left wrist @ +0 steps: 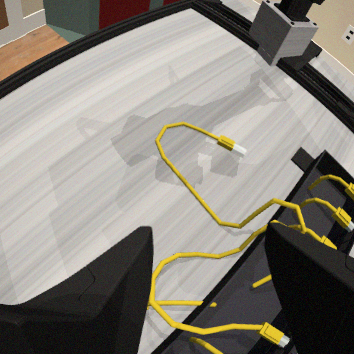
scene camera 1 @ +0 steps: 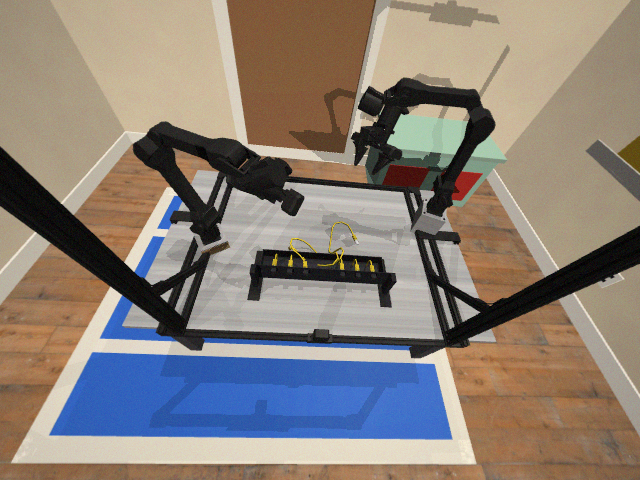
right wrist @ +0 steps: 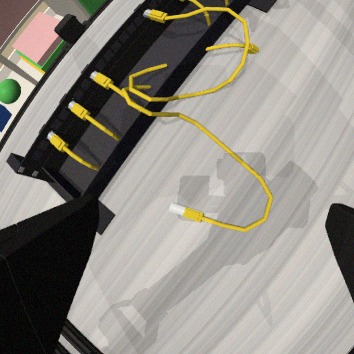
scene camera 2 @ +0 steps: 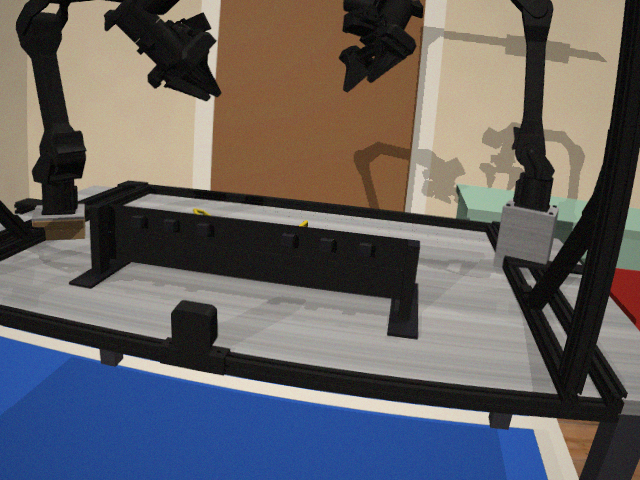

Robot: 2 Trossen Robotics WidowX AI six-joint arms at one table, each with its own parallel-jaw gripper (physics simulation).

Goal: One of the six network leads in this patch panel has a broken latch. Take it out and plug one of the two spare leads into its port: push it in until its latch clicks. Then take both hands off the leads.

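Pixels of known places: left gripper, fingertip midpoint: (left wrist: 209, 236) (scene camera 2: 214, 97); right gripper, fingertip midpoint: (scene camera 1: 363, 170) (right wrist: 219, 212) (scene camera 2: 356, 86); left arm's base at its link origin: (scene camera 1: 210, 236) (scene camera 2: 59, 210); right arm's base at its link origin: (left wrist: 291, 12) (scene camera 1: 434, 209) (scene camera 2: 532, 206).
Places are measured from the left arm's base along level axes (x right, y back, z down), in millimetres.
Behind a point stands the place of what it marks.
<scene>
The black patch panel (scene camera 1: 330, 277) @(x 368, y -304, z -8 mm) (scene camera 2: 248, 258) @(x 356, y -286, z -9 mm) (right wrist: 120, 156) stands on the table with six yellow leads plugged in, three each side of a gap. Which latch is broken cannot be told. One spare lead's plug (scene camera 1: 355, 240) @(x 259, y -509, z 35 mm) (left wrist: 226, 143) @(x 245, y -512, z 35 mm) (right wrist: 192, 215) @(x 243, y -519, z 31 mm) lies on the table behind the panel, its clear tip free. The other spare lead's plug (right wrist: 254, 49) @(x 161, y -258, z 35 mm) lies near the panel's back edge; the left finger hides it in the left wrist view. My left gripper (scene camera 2: 212, 95) @(x 170, y -267, z -226 mm) (left wrist: 209, 236) @(x 170, y -267, z -226 mm) is partly open, empty, above and behind the panel. My right gripper (scene camera 1: 365, 167) @(x 175, y -525, z -260 mm) (scene camera 2: 358, 85) @(x 175, y -525, z -260 mm) (right wrist: 219, 212) @(x 175, y -525, z -260 mm) is wide open, empty, high up.
A black frame (scene camera 1: 320, 338) (scene camera 2: 330, 379) @(x 608, y -307, z 47 mm) surrounds the table area, with a small black block (scene camera 1: 321, 334) @(x 517, y -173, z -11 mm) (scene camera 2: 194, 322) @(x 527, y -174, z 2 mm) at the front. The spare leads' cables loop over the panel's back edge and cross there. A green and red cabinet (scene camera 1: 439, 136) stands behind at the right.
</scene>
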